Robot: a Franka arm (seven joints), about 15 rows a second.
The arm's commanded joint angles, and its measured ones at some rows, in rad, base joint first. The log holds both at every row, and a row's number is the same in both.
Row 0, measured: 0.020 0.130 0.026 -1.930 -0.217 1.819 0.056
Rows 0 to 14, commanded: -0.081 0.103 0.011 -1.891 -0.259 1.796 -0.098; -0.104 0.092 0.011 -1.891 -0.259 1.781 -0.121; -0.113 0.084 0.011 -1.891 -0.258 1.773 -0.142; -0.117 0.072 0.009 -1.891 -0.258 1.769 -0.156; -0.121 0.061 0.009 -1.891 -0.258 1.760 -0.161; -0.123 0.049 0.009 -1.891 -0.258 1.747 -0.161; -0.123 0.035 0.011 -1.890 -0.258 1.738 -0.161; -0.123 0.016 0.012 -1.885 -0.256 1.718 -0.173; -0.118 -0.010 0.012 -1.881 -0.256 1.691 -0.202; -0.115 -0.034 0.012 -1.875 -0.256 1.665 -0.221; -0.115 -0.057 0.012 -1.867 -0.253 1.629 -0.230; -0.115 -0.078 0.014 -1.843 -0.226 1.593 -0.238; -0.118 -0.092 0.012 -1.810 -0.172 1.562 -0.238; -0.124 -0.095 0.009 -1.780 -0.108 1.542 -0.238; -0.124 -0.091 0.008 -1.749 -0.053 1.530 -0.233
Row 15, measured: -0.112 -0.088 0.007 -1.807 -0.144 1.567 -0.207
